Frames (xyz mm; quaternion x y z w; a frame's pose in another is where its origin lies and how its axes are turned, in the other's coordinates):
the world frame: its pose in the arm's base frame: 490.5 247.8 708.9 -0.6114 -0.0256 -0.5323 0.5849
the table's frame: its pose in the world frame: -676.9 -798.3 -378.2 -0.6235 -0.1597 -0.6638 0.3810
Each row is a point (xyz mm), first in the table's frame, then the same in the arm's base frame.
Working: the table's frame: its pose in the arm's base frame: -558.9 618.3 702.3 0.6657 0.1771 0.5094 0.5158

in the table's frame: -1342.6 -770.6 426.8
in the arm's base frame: -529.8 -307.7 -609.3
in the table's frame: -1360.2 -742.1 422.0
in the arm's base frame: -549.6 -330.2 -593.5
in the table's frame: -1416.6 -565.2 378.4
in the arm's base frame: -661.9 -422.7 -470.3
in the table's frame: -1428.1 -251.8 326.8
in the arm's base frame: -802.0 -532.3 -206.9
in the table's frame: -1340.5 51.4 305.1
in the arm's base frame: -871.8 -577.5 98.3
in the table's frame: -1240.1 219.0 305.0
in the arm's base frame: -878.5 -568.9 293.4
